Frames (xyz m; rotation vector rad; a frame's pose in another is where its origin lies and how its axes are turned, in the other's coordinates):
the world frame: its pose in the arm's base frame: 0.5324 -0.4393 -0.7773 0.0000 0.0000 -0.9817
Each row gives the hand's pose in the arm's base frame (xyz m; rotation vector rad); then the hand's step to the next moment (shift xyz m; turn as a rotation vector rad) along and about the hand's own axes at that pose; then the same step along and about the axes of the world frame.
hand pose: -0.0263 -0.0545 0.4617 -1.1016 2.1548 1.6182
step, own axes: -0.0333 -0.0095 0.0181 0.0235 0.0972 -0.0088
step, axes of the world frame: -0.0106 0.0371 0.0060 -0.0383 -0.0708 0.0600
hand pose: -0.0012 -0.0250 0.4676 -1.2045 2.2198 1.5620
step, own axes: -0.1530 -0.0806 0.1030 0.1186 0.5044 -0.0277
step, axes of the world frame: -0.0595 0.1914 -0.0178 -0.2148 -0.3604 0.3054
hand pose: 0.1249 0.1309 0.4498 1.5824 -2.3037 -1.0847
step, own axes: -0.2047 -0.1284 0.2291 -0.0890 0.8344 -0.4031
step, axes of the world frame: -0.1764 0.2066 -0.1925 -0.2508 -0.3062 0.8426
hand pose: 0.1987 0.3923 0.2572 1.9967 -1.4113 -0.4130
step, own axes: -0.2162 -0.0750 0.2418 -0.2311 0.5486 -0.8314
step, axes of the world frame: -0.2073 -0.0647 -0.2523 -0.3004 0.2139 0.9537
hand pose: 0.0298 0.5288 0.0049 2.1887 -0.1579 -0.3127
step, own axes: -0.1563 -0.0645 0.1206 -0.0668 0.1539 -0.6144
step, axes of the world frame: -0.0858 -0.1638 -0.0947 -0.2712 0.3110 0.4851
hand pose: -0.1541 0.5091 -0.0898 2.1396 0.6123 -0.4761
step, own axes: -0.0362 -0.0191 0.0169 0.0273 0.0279 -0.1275
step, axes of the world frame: -0.0128 -0.0423 -0.0025 -0.0497 0.0974 0.0764
